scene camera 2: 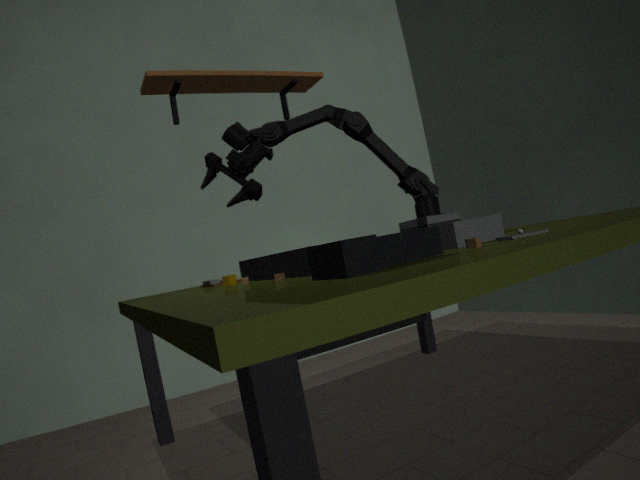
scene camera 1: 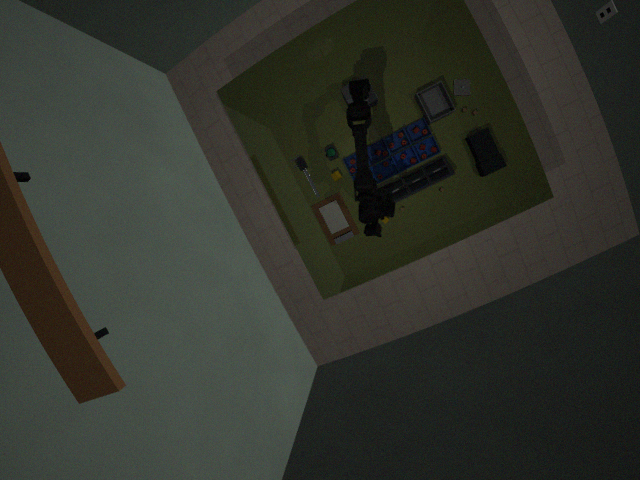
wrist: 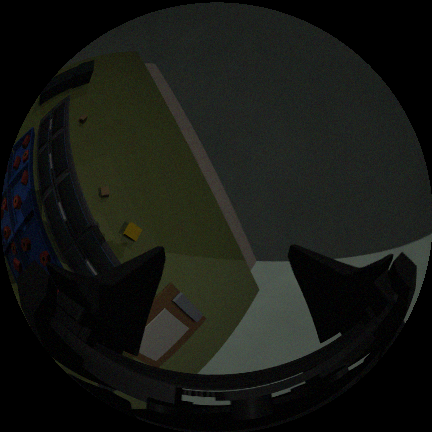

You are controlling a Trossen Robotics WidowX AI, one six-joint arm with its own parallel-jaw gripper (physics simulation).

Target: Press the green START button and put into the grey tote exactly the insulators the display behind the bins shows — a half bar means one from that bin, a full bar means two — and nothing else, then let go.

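Where they show: gripper, fingertip midpoint: (scene camera 2: 214, 197) (scene camera 1: 381, 227) (wrist: 229, 253); arm's base, link origin: (scene camera 2: 429, 217).
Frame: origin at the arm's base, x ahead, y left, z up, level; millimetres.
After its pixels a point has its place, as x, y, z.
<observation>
My gripper (scene camera 2: 215, 196) {605, -84, 161} (wrist: 229, 253) {605, -84, 161} is open and empty, high above the table; in scene camera 1 it is over the end of the display strip. The green START button (scene camera 1: 330, 151) {206, -218, -42} is left of the blue bins (scene camera 1: 391, 135) {219, 86, -77} (wrist: 19, 189). The bins stand in two rows and hold several orange-red insulators (scene camera 1: 413, 160) {366, 149, -54} (wrist: 17, 201); the arm hides part of them. The dark display (scene camera 1: 424, 175) (wrist: 59, 150) lies behind the bins and carries pale bars; I cannot tell half from full. The grey tote (scene camera 1: 435, 100) {122, 333, -77} stands past the far end of the bins and looks empty.
A black box (scene camera 1: 485, 151) {421, 478, -32} (wrist: 70, 82), a grey plate (scene camera 1: 462, 86) {97, 471, -69}, yellow cubes (scene camera 1: 336, 175) (wrist: 132, 231), small tan blocks (scene camera 1: 440, 189) {536, 240, -69} (wrist: 104, 191) (scene camera 2: 279, 276) {541, 255, -74}, a brown-framed tray (scene camera 1: 338, 232) {604, -304, -78} and a dark-headed tool (scene camera 1: 301, 163) {211, -379, -64} are on the table. A wall shelf (scene camera 2: 232, 81) is behind the arm.
</observation>
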